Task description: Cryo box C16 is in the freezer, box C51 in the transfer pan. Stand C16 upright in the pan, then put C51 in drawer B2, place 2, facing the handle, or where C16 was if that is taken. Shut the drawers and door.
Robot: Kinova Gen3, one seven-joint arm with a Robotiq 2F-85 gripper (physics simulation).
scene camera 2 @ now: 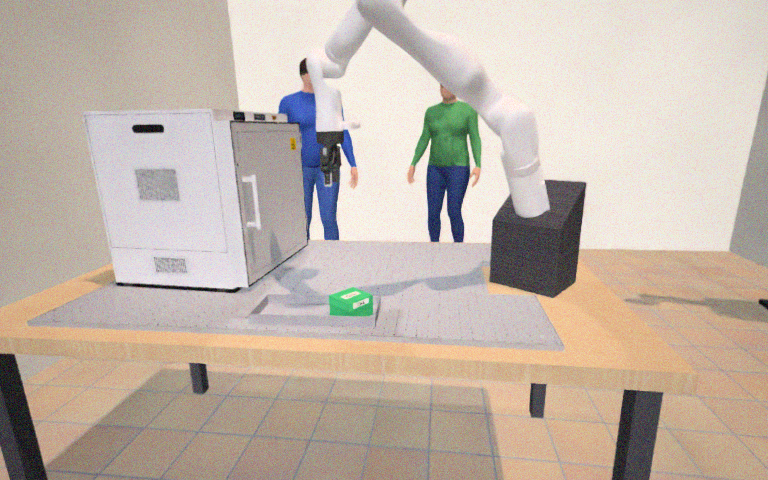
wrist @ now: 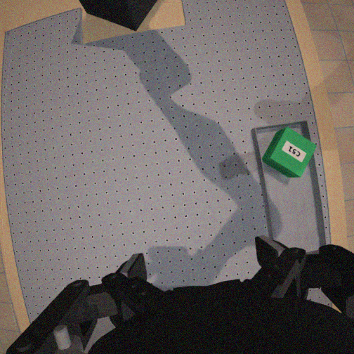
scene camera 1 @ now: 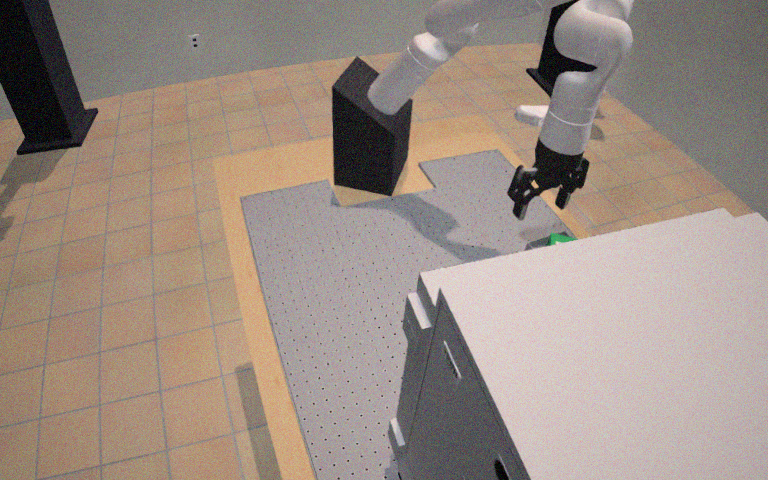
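Observation:
The green box C51 (scene camera 1: 560,240) (scene camera 2: 351,302) (wrist: 288,152) lies in the grey transfer pan (scene camera 2: 294,320) (wrist: 297,212), turned askew near one end, its label facing up. In scene camera 1 the freezer's top hides part of the box and pan. The white freezer (scene camera 1: 594,339) (scene camera 2: 169,220) stands with its grey door (scene camera 2: 274,198) shut and a white handle (scene camera 2: 256,202) on it. Box C16 and the drawers do not show. My gripper (scene camera 1: 540,210) (scene camera 2: 328,182) (wrist: 200,257) is open and empty, pointing down, high above the table and apart from the box and freezer.
The black robot base (scene camera 1: 368,138) (scene camera 2: 529,249) stands at the table's edge opposite the freezer door. A perforated grey mat (scene camera 1: 328,294) (scene camera 2: 441,316) (wrist: 100,150) covers much of the wooden table (scene camera 2: 396,362). Two people (scene camera 2: 297,124) (scene camera 2: 450,135) stand behind the table in scene camera 2.

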